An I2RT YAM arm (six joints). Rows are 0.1 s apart.
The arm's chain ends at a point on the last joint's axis. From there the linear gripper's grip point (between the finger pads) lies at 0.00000 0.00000 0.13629 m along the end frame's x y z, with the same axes.
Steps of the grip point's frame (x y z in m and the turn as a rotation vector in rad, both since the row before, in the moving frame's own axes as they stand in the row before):
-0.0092 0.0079 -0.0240 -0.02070 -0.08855 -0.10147
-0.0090 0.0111 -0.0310 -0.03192 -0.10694 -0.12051
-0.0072 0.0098 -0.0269 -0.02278 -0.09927 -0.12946
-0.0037 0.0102 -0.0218 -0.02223 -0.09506 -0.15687
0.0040 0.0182 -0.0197 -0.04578 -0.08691 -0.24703
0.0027 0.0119 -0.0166 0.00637 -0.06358 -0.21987
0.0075 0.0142 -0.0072 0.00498 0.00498 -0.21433
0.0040 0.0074 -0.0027 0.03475 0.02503 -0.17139
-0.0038 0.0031 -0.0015 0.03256 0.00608 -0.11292
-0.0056 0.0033 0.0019 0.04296 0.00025 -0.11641
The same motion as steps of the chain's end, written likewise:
0.0027 0.0045 -0.0234 -0.02070 -0.08855 -0.10147
0.0052 0.0059 -0.0302 -0.03192 -0.10694 -0.12051
0.0061 0.0058 -0.0262 -0.02278 -0.09927 -0.12946
0.0089 0.0062 -0.0212 -0.02223 -0.09506 -0.15687
0.0149 0.0106 -0.0190 -0.04578 -0.08691 -0.24703
0.0114 0.0118 -0.0163 0.00637 -0.06358 -0.21987
0.0069 0.0149 -0.0072 0.00498 0.00498 -0.21433
0.0010 0.0124 -0.0026 0.03475 0.02503 -0.17139
-0.0044 0.0076 -0.0014 0.03256 0.00608 -0.11292
-0.0053 0.0091 0.0020 0.04296 0.00025 -0.11641

